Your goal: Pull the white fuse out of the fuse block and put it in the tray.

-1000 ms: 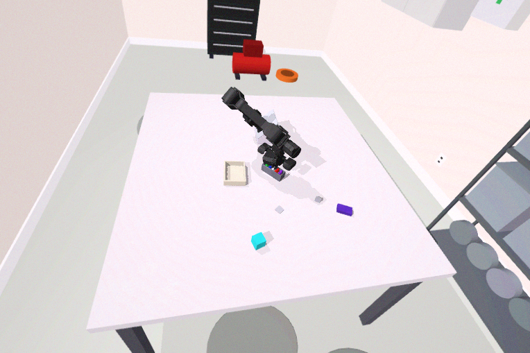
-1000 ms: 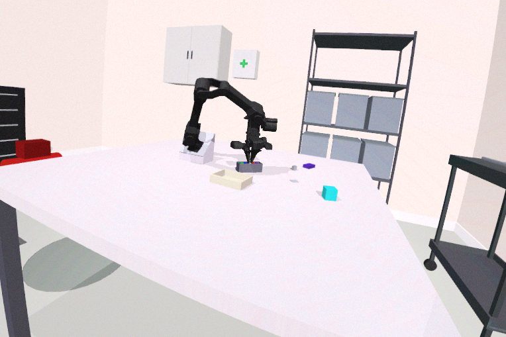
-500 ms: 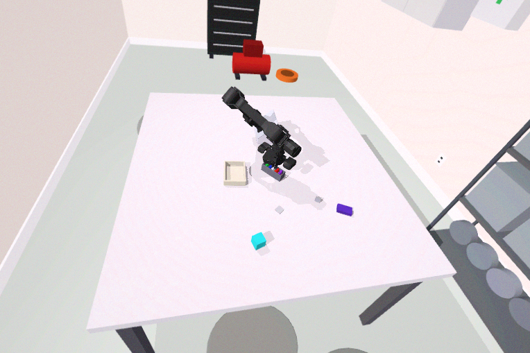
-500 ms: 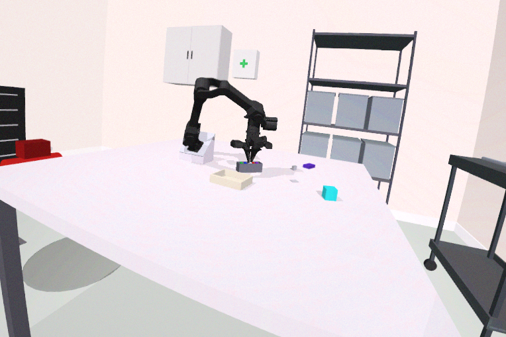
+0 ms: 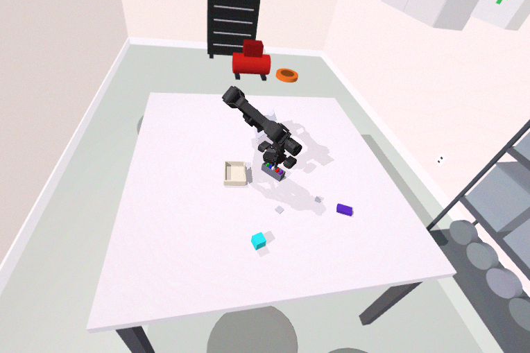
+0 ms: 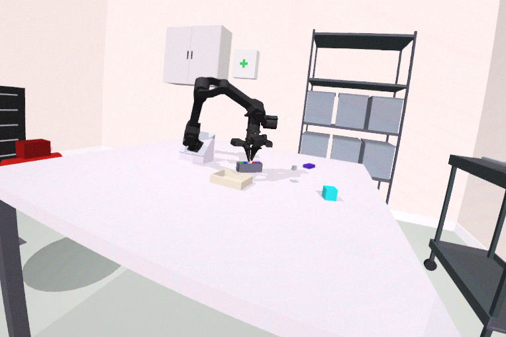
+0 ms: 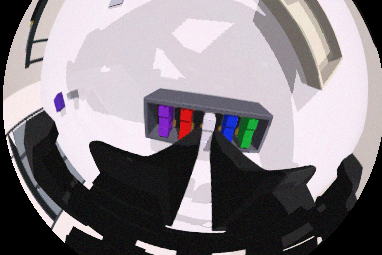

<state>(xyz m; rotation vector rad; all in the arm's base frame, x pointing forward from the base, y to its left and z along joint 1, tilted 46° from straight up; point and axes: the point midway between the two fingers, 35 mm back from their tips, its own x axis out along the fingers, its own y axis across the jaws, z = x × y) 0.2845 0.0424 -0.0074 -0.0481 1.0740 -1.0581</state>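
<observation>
My gripper tip is 10 mm past the blue fuse, 10 mm to the left of it and 20 mm above it. Also, from my gripper tip: white fuse 10 mm below; then purple fuse 30 mm ahead, 30 mm to the left, 20 mm below; then red fuse 10 mm ahead, 10 mm to the left, 20 mm below.
</observation>
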